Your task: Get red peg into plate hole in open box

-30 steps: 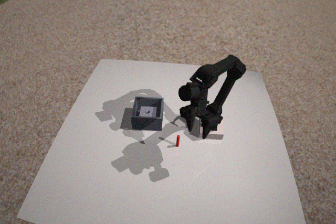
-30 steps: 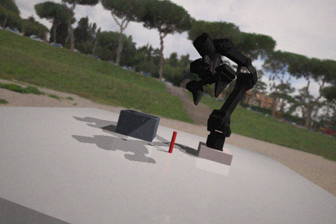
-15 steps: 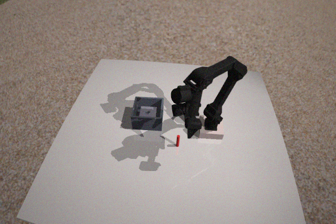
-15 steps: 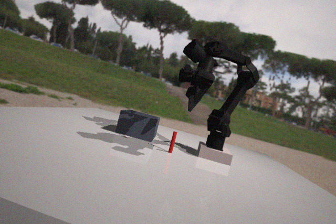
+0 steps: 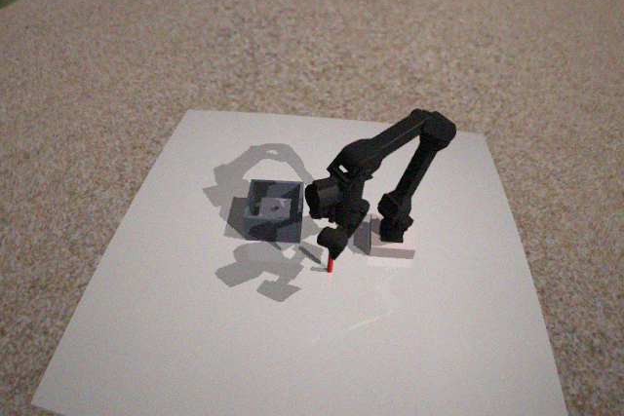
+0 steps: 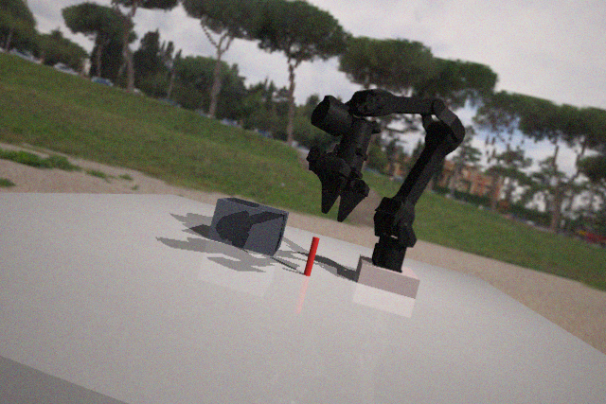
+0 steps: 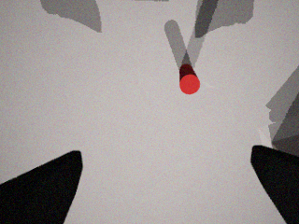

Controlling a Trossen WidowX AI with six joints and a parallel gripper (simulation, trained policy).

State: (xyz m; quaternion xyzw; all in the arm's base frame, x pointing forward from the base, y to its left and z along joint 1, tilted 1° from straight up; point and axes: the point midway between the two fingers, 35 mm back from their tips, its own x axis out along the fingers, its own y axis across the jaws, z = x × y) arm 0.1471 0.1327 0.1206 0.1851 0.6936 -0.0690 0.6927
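My gripper tip is now 2 cm short of the red peg, 2 cm to the left of it and 9 cm above it. Round my gripper tip: grey box 20 cm ahead, 18 cm to the right, 10 cm below; then grey plate 20 cm ahead, 18 cm to the right, 8 cm below.
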